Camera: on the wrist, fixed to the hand. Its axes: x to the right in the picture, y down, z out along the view.
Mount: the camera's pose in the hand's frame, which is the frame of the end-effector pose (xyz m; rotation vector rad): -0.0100 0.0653 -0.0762 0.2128 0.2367 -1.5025
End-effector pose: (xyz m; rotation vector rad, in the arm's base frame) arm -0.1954 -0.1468 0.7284 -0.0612 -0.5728 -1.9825
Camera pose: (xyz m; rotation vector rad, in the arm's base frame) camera -0.1192 -0.1939 0.6820 -0.8018 0.6076 2.6275
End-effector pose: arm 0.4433 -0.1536 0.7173 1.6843 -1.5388 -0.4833
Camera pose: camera 0.4543 -0.1188 0.8113 2.7163 0.1108 -0.7885
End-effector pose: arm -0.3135 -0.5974 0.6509 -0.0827 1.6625 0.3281
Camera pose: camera -0.4016 -0.5563 0.6778 -1.1558 1.4243 -1.0153
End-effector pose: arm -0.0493 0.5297 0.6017 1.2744 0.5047 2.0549
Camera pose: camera -0.1357 0.4777 0.6017 0.3714 1.2919 0.8336
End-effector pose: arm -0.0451 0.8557 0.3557 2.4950 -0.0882 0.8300
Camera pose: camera -0.1086 0.8348 0.4312 1.7846 1.7393 0.3955
